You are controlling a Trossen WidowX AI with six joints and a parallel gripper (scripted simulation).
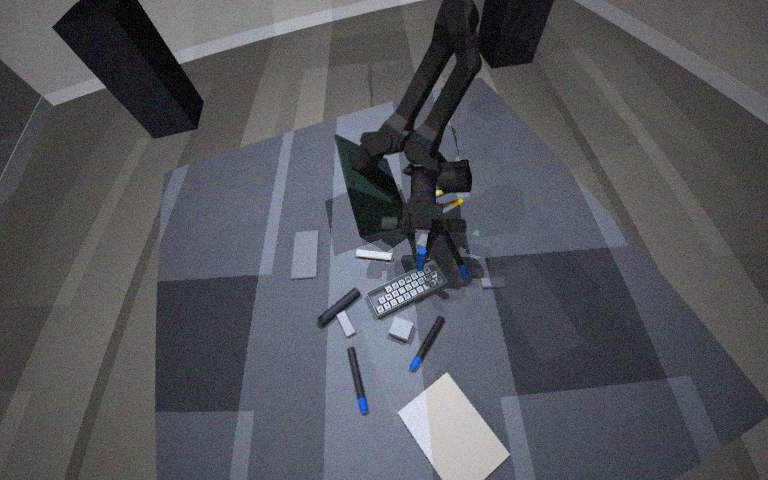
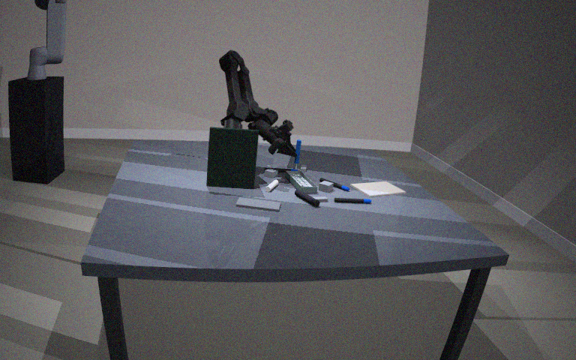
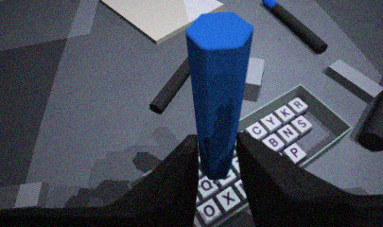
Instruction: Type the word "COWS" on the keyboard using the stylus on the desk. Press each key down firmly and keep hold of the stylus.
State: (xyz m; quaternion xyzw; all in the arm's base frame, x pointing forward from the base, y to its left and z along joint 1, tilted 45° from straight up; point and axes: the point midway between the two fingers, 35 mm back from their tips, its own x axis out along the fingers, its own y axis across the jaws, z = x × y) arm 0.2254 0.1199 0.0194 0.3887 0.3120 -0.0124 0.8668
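The B key lies 9 cm below my gripper tip, 7 cm to the right of it and 3 cm ahead of it. Also, from my gripper tip: J key: 9 cm below, 5 cm to the right, 2 cm ahead; blue stylus: 2 cm below; dark cylinder: 21 cm to the right, 10 cm below, 3 cm ahead.
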